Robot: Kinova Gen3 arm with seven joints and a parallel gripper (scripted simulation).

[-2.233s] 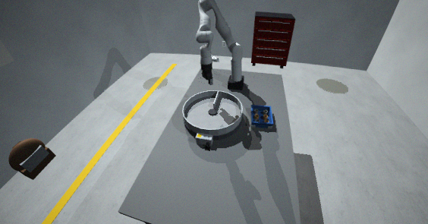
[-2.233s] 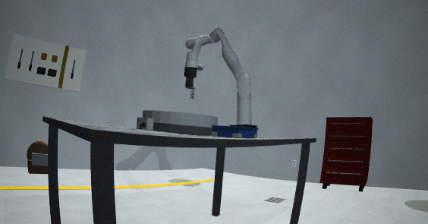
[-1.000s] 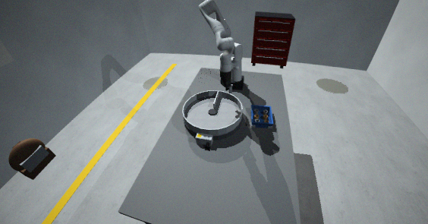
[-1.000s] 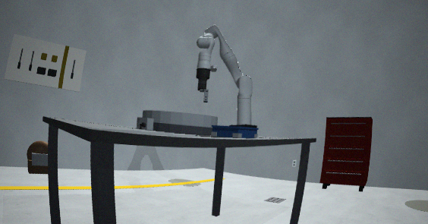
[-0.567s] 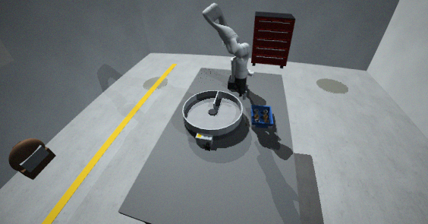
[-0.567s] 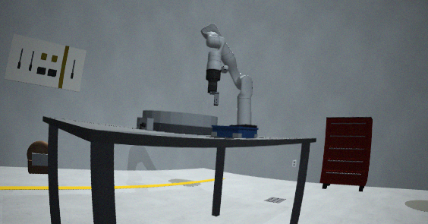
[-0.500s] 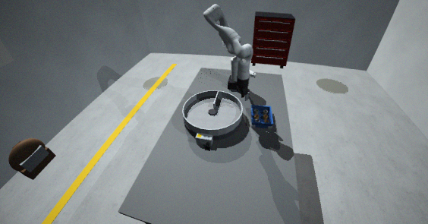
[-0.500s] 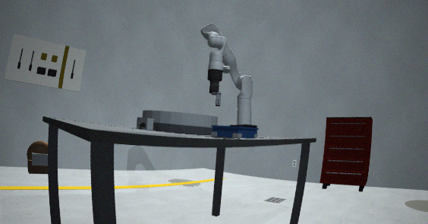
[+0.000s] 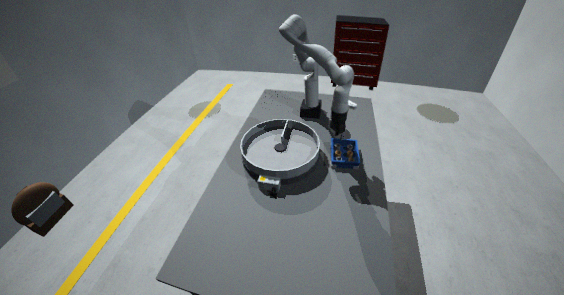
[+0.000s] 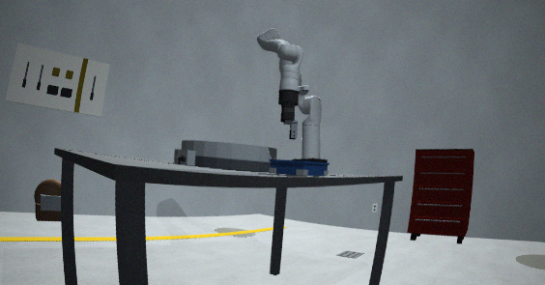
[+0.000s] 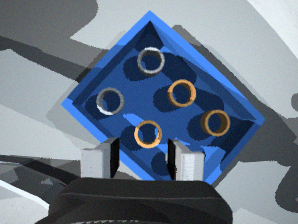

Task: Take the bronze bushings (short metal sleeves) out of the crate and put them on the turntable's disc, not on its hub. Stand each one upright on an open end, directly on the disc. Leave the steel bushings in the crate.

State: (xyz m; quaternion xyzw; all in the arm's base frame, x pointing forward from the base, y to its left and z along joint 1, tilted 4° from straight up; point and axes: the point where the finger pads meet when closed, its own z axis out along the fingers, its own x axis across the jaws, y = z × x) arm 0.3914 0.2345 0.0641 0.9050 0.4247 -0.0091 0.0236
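My gripper is now 13 cm above the blue crate, 4 cm to the right of it and 1 cm past it. The rest, counted from my hand: turntable 30 cm to the right, 10 cm below, 8 cm ahead.
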